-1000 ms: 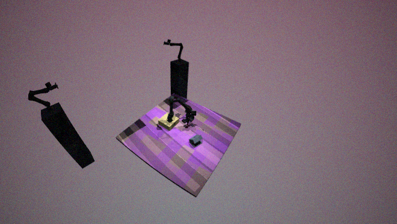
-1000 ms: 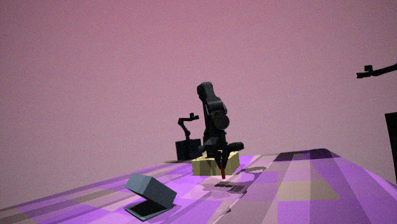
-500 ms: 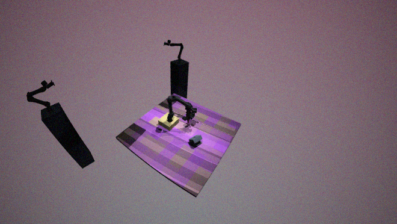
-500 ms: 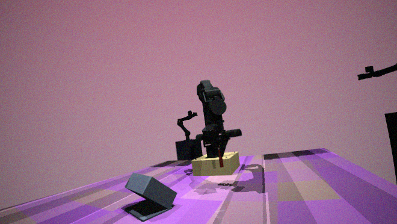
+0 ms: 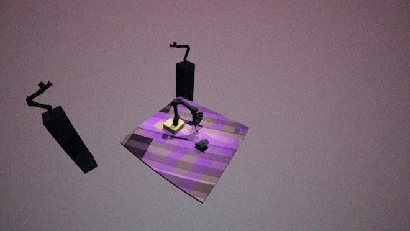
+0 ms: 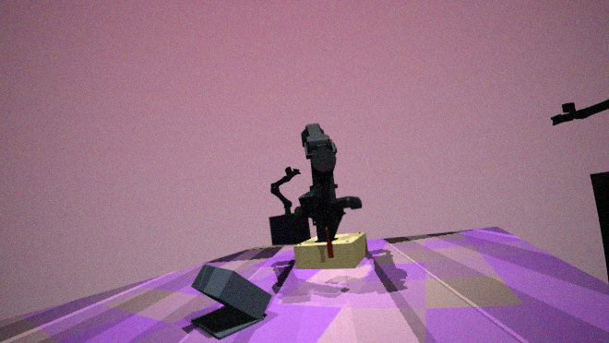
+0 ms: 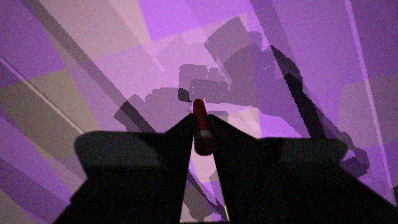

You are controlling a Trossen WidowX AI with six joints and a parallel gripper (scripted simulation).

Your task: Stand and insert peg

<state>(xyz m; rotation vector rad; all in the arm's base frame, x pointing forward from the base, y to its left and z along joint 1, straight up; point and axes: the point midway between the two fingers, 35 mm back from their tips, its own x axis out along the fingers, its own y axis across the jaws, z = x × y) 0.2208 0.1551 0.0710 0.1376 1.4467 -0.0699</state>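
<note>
The dark sloped panel lies 23 cm ahead of my gripper tip, 11 cm to the right of it and 6 cm below it. From my gripper tip the other things lie so: red peg 2 cm above.
</note>
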